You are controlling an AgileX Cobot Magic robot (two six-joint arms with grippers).
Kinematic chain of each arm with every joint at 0, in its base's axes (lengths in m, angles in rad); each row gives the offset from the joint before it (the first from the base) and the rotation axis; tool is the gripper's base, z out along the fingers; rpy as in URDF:
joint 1: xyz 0 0 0.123 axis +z
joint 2: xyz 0 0 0 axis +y
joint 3: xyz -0.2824 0 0.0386 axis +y
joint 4: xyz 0.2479 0 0.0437 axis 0.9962 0 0.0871
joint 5: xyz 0 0 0 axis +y
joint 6: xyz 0.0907 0 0.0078 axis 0.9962 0 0.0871
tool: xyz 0 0 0 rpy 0 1.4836 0
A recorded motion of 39 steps. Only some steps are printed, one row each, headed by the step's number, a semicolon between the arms.
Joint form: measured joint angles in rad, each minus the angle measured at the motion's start. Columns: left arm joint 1, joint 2, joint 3, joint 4, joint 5, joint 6; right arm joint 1, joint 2, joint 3, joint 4, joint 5, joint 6.
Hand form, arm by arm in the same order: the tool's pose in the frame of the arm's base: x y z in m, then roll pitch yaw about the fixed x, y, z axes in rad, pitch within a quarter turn. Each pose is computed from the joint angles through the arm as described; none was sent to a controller.
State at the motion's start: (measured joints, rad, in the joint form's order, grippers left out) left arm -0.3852 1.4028 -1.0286 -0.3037 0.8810 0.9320; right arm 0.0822 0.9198 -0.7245 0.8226 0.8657 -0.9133
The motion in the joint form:
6: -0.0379 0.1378 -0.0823 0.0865 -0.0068 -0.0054; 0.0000 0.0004 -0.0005 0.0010 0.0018 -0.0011
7: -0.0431 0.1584 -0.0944 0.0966 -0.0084 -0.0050; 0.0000 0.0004 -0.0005 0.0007 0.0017 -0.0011
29: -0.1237 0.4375 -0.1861 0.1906 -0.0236 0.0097; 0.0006 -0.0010 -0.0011 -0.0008 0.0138 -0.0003
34: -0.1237 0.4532 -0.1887 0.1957 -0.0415 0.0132; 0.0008 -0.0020 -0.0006 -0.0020 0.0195 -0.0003
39: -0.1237 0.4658 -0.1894 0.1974 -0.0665 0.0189; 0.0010 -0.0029 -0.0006 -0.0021 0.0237 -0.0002
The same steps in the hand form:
6: 0.2725 -0.1392 0.2590 2.9865 0.3704 1.8726; 0.1599 0.0643 0.3126 2.8682 0.9178 -2.6374
7: 0.2763 -0.1419 0.2559 2.9851 0.3586 1.8635; 0.1600 0.0643 0.3126 2.8687 0.9177 -2.6371
29: 0.3061 -0.1797 0.1859 3.0593 0.1796 1.7501; 0.1587 0.0648 0.3125 2.8643 0.9116 -2.6315
34: 0.3090 -0.1808 0.1812 3.0515 0.1781 1.7444; 0.1581 0.0649 0.3123 2.8631 0.9082 -2.6279
39: 0.3118 -0.1820 0.1772 3.0384 0.1835 1.7378; 0.1576 0.0651 0.3123 2.8613 0.9065 -2.6261

